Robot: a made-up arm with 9 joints. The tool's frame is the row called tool.
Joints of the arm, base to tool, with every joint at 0 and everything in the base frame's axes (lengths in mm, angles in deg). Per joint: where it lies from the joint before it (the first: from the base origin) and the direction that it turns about. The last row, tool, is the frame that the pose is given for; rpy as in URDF.
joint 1: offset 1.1 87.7 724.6 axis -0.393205 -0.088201 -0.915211
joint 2: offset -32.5 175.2 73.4 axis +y
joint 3: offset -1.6 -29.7 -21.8 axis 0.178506 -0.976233 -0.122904
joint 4: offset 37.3 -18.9 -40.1 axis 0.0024 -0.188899 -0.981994
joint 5: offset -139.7 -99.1 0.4 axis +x
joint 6: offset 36 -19.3 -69.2 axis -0.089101 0.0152 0.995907
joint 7: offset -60.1 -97 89.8 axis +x
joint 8: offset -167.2 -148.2 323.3 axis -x
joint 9: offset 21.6 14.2 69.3 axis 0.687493 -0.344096 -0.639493
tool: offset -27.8 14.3 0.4 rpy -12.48 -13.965 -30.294
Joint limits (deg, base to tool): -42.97..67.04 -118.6..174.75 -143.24..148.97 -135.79..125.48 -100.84..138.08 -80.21..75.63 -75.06..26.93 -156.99..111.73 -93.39..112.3
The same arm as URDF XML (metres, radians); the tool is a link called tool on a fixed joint. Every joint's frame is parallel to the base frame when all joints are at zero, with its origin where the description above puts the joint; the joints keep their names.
<robot name="arm">
  <joint name="joint 1" type="revolute">
    <parent link="base_link"/>
    <child link="link1"/>
    <origin xyz="0.0011 0.0877 0.7246" rpy="0 0 0"/>
    <axis xyz="-0.393205 -0.088201 -0.915211"/>
    <limit lower="-0.75" upper="1.1701"/>
  </joint>
  <joint name="joint 2" type="revolute">
    <parent link="link1"/>
    <child link="link2"/>
    <origin xyz="-0.0325 0.1752 0.0734" rpy="0 0 0"/>
    <axis xyz="0 1 0"/>
    <limit lower="-2.07" upper="3.05"/>
  </joint>
  <joint name="joint 3" type="revolute">
    <parent link="link2"/>
    <child link="link3"/>
    <origin xyz="-0.0016 -0.0297 -0.0218" rpy="0 0 0"/>
    <axis xyz="0.178506 -0.976233 -0.122904"/>
    <limit lower="-2.5" upper="2.6"/>
  </joint>
  <joint name="joint 4" type="revolute">
    <parent link="link3"/>
    <child link="link4"/>
    <origin xyz="0.0373 -0.0189 -0.0401" rpy="0 0 0"/>
    <axis xyz="0.0024 -0.188899 -0.981994"/>
    <limit lower="-2.37" upper="2.19"/>
  </joint>
  <joint name="joint 5" type="revolute">
    <parent link="link4"/>
    <child link="link5"/>
    <origin xyz="-0.1397 -0.0991 0.0004" rpy="0 0 0"/>
    <axis xyz="1 0 0"/>
    <limit lower="-1.76" upper="2.41"/>
  </joint>
  <joint name="joint 6" type="revolute">
    <parent link="link5"/>
    <child link="link6"/>
    <origin xyz="0.036 -0.0193 -0.0692" rpy="0 0 0"/>
    <axis xyz="-0.089101 0.0152 0.995907"/>
    <limit lower="-1.3999" upper="1.32"/>
  </joint>
  <joint name="joint 7" type="revolute">
    <parent link="link6"/>
    <child link="link7"/>
    <origin xyz="-0.0601 -0.097 0.0898" rpy="0 0 0"/>
    <axis xyz="1 0 0"/>
    <limit lower="-1.31" upper="0.47"/>
  </joint>
  <joint name="joint 8" type="revolute">
    <parent link="link7"/>
    <child link="link8"/>
    <origin xyz="-0.1672 -0.1482 0.3233" rpy="0 0 0"/>
    <axis xyz="-1 0 0"/>
    <limit lower="-2.74" upper="1.9501"/>
  </joint>
  <joint name="joint 9" type="revolute">
    <parent link="link8"/>
    <child link="link9"/>
    <origin xyz="0.0216 0.0142 0.0693" rpy="0 0 0"/>
    <axis xyz="0.687493 -0.344096 -0.639493"/>
    <limit lower="-1.63" upper="1.96"/>
  </joint>
  <joint name="tool_fixed" type="fixed">
    <parent link="link9"/>
    <child link="tool"/>
    <origin xyz="-0.0278 0.0143 0.0004" rpy="-0.2178 -0.2437 -0.5287"/>
  </joint>
  <link name="base_link"/>
  <link name="link1"/>
  <link name="link2"/>
  <link name="link3"/>
  <link name="link4"/>
  <link name="link5"/>
  <link name="link6"/>
  <link name="link7"/>
  <link name="link8"/>
  <link name="link9"/>
  <link name="tool"/>
</robot>

